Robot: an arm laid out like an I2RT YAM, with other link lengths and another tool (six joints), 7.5 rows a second.
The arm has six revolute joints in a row. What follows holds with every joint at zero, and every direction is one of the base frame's. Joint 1 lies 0.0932 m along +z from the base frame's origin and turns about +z. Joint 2 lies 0.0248 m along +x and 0.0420 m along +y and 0.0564 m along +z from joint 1 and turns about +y. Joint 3 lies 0.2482 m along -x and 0.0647 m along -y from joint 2 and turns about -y. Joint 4 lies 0.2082 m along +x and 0.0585 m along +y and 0.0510 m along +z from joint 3 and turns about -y. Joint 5 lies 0.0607 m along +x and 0.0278 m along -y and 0.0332 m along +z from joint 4 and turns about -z. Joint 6 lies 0.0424 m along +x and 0.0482 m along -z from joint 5 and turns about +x. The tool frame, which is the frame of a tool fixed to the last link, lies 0.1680 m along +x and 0.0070 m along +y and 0.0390 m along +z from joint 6; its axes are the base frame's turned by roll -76.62, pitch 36.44 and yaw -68.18 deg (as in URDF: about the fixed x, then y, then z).
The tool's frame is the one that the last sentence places.
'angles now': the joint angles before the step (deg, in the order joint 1, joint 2, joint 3, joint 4, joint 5, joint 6). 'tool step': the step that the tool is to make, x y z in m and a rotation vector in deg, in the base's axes. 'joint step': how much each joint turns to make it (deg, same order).
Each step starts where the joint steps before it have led.
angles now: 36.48 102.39 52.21 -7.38 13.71 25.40
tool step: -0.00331 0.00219 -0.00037 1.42 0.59 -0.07
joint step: 0.00 -0.52 -0.62 0.27 -1.22 0.88
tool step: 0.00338 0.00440 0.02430 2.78 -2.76 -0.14
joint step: 0.08 -3.68 -0.18 0.26 -0.36 0.53
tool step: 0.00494 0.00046 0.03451 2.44 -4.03 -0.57
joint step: 0.00 -4.83 0.45 -0.63 0.70 0.18
